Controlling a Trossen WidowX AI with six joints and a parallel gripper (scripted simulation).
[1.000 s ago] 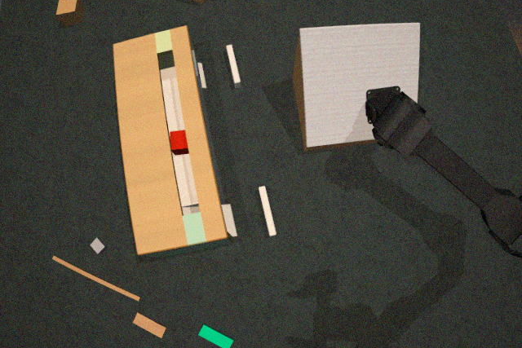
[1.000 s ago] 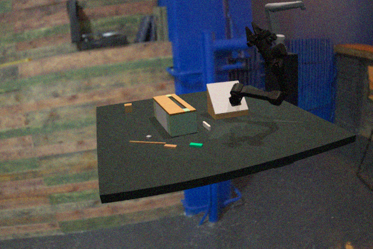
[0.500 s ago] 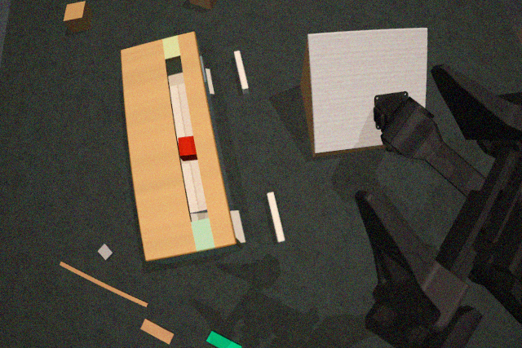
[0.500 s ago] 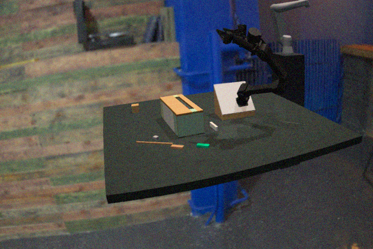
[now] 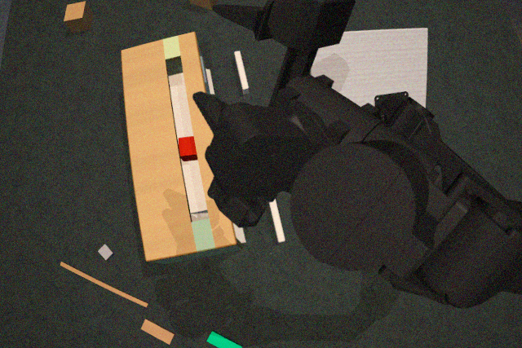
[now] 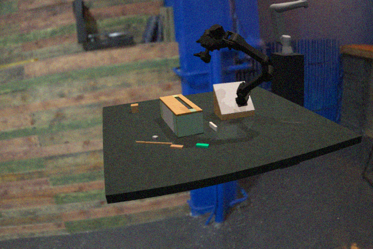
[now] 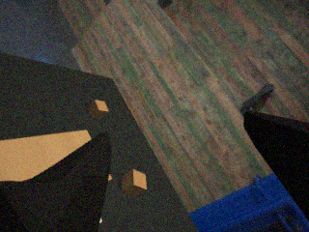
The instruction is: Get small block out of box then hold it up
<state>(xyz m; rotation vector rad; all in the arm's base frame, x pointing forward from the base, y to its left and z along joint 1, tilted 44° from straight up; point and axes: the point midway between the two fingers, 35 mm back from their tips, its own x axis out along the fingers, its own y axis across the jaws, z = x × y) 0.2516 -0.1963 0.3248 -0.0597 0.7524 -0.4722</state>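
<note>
Right now my gripper tip is 38 cm above the box, 6 cm to the left of it and 6 cm short of it. The rest, counted from my gripper tip: grey chip 43 cm below, 28 cm ahead, 11 cm to the left; red block 35 cm below, 8 cm ahead, 4 cm to the right; green block 43 cm below, 30 cm to the left, 8 cm ahead.
</note>
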